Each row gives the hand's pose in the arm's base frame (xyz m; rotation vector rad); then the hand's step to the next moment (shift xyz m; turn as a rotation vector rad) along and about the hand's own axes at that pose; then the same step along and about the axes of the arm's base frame.
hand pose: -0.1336 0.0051 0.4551 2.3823 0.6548 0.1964
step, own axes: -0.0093 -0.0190 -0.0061 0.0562 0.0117 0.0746
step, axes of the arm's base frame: -0.0176 0.0113 -0.0070 0.0756 -0.0208 -0.0521
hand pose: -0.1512 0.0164 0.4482 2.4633 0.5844 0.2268
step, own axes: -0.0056 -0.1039 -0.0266 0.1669 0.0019 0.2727
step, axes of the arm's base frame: -0.0497 0.0867 -0.0393 0.2275 -0.0641 -0.2153
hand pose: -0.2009 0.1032 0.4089 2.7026 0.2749 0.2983
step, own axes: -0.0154 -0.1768 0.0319 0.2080 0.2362 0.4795
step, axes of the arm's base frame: -0.0329 0.1433 -0.1043 0.3524 -0.3418 -0.2965
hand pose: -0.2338 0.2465 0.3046 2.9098 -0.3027 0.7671
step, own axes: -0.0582 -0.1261 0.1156 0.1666 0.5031 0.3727
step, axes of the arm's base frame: 0.0332 0.1133 -0.1368 0.2073 -0.5774 -0.2082
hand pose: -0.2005 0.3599 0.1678 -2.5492 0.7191 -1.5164
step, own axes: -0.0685 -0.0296 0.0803 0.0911 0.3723 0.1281
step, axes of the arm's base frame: 0.0514 0.0434 -0.0866 0.0152 -0.3898 -0.1057
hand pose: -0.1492 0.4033 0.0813 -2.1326 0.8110 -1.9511
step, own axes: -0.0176 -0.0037 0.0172 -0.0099 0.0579 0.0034
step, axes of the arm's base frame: 0.0173 0.0071 -0.0164 -0.0138 -0.0451 -0.0352
